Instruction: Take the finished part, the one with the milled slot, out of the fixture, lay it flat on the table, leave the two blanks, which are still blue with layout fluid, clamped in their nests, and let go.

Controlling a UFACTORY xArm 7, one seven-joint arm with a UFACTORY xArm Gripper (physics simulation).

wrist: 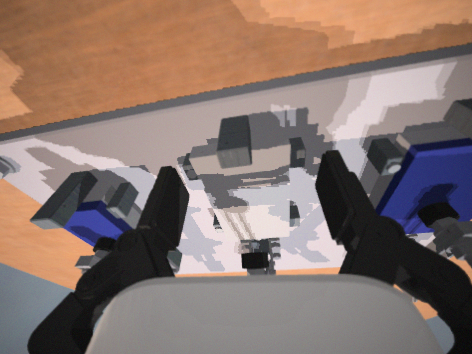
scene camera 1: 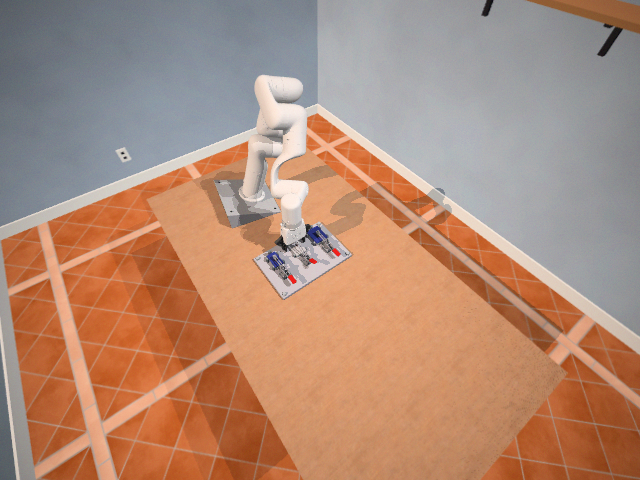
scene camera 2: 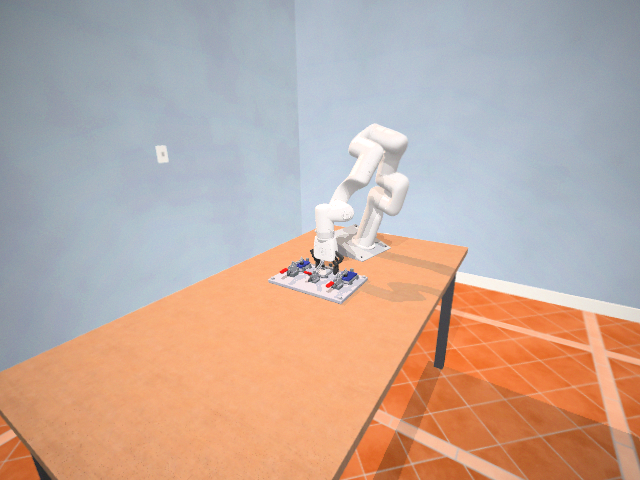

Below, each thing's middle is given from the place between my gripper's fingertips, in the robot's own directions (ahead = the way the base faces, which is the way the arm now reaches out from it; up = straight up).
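Labels:
The finished part [wrist: 250, 202] is here, and my hand is 20 mm short of it and 10 mm below it. There's also the fixture plate [scene camera 1: 304, 275], which is 70 mm ahead of my hand, 10 mm to the left of it and 10 mm below it. And the dark stop block [wrist: 233, 149], that's 30 mm behind my hand, 10 mm to the right of it and 10 mm above it.

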